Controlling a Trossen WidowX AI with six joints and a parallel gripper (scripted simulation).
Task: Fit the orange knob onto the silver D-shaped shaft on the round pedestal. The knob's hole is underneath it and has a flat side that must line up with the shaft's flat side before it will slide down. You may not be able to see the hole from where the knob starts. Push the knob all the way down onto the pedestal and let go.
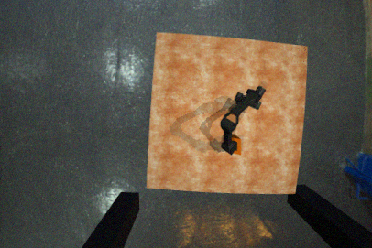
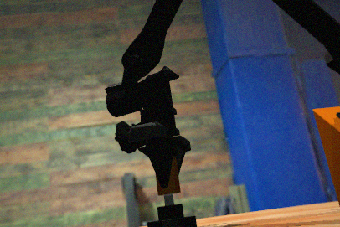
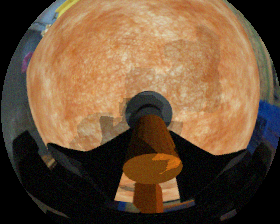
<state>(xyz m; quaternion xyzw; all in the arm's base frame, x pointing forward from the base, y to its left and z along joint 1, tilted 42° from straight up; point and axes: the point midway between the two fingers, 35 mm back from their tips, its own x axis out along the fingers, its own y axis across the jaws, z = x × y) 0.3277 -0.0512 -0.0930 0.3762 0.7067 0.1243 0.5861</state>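
Right now my gripper tip is 3 cm below the orange knob. Round my gripper tip: dark round pedestal 4 cm below.
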